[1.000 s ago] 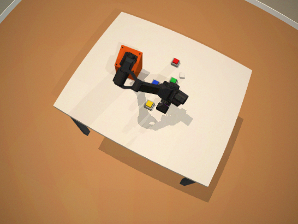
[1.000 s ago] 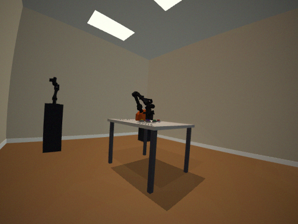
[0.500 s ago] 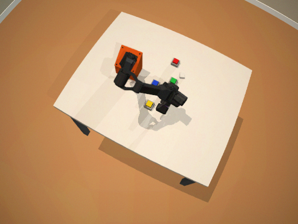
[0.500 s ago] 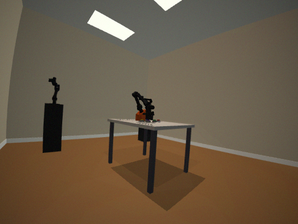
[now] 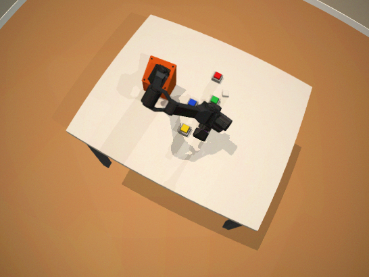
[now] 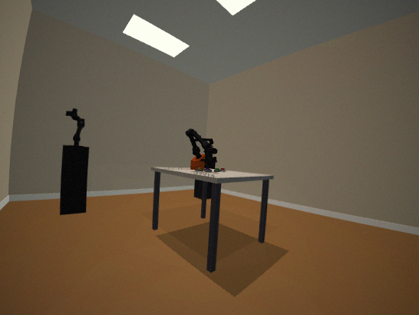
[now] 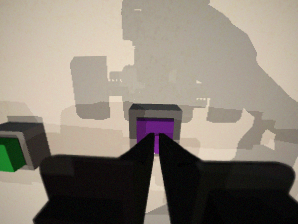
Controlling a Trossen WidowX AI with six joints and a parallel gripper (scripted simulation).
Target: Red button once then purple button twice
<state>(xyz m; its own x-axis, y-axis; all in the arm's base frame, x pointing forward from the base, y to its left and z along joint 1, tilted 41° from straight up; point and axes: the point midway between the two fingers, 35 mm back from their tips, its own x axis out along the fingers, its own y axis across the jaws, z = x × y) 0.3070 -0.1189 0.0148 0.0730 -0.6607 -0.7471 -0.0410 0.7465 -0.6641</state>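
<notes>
Now: the purple button right at my gripper tip. Round my gripper tip: blue button (12 cm behind, 8 cm to the left); then green button (16 cm to the left, 3 cm behind); then yellow button (8 cm behind, 5 cm to the right).
</notes>
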